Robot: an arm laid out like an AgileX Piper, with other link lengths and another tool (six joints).
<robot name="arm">
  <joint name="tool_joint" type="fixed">
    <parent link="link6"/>
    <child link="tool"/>
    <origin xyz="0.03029 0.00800 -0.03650" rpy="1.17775 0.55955 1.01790"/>
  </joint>
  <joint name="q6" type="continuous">
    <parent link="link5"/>
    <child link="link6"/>
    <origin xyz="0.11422 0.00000 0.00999" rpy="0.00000 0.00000 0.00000"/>
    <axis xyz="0.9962 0 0.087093"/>
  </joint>
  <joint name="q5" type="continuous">
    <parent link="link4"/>
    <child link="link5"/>
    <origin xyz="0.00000 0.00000 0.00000" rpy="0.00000 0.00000 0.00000"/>
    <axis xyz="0 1 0"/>
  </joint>
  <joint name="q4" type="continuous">
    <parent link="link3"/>
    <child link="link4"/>
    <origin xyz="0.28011 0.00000 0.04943" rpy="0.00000 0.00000 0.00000"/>
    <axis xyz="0.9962 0 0.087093"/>
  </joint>
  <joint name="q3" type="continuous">
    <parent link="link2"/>
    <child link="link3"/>
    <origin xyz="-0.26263 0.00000 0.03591" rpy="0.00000 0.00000 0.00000"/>
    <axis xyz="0 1 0"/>
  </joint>
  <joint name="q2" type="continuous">
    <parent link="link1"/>
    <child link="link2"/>
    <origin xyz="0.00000 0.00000 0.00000" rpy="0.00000 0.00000 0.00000"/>
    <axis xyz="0 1 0"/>
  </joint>
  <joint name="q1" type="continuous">
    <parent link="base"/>
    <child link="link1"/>
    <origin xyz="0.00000 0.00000 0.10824" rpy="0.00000 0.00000 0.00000"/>
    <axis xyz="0 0 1"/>
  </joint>
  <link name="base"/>
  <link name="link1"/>
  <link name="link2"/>
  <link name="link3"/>
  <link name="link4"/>
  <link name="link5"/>
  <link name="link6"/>
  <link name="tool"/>
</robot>
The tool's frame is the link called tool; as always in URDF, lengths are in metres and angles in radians. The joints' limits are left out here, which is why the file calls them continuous.
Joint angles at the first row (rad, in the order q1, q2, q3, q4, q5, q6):
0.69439, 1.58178, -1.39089, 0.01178, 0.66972, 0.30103
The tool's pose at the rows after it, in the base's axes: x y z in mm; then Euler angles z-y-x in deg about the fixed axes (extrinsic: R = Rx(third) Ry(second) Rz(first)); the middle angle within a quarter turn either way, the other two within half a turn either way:
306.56 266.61 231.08 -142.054 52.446 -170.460
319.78 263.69 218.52 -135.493 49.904 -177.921
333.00 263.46 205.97 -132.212 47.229 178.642
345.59 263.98 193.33 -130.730 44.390 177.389
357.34 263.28 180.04 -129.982 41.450 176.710
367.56 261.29 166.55 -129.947 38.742 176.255
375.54 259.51 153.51 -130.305 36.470 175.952
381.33 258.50 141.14 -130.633 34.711 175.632
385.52 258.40 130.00 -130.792 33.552 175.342
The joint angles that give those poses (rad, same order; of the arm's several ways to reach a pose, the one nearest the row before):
0.68011, 1.64044, -1.44205, -0.06793, 0.74841, 0.40506
0.66212, 1.70442, -1.49057, -0.10716, 0.80268, 0.46794
0.63984, 1.77007, -1.53910, -0.09968, 0.83441, 0.48158
0.61465, 1.83568, -1.58827, -0.06475, 0.85864, 0.46643
0.58845, 1.90010, -1.63617, -0.02487, 0.88479, 0.44108
0.56441, 1.96013, -1.67955, 0.00955, 0.91161, 0.41029
0.54621, 2.01297, -1.71534, 0.03530, 0.93377, 0.38244
0.53443, 2.05698, -1.74094, 0.05129, 0.94715, 0.36379
0.52787, 2.09164, -1.75665, 0.05979, 0.94955, 0.35393

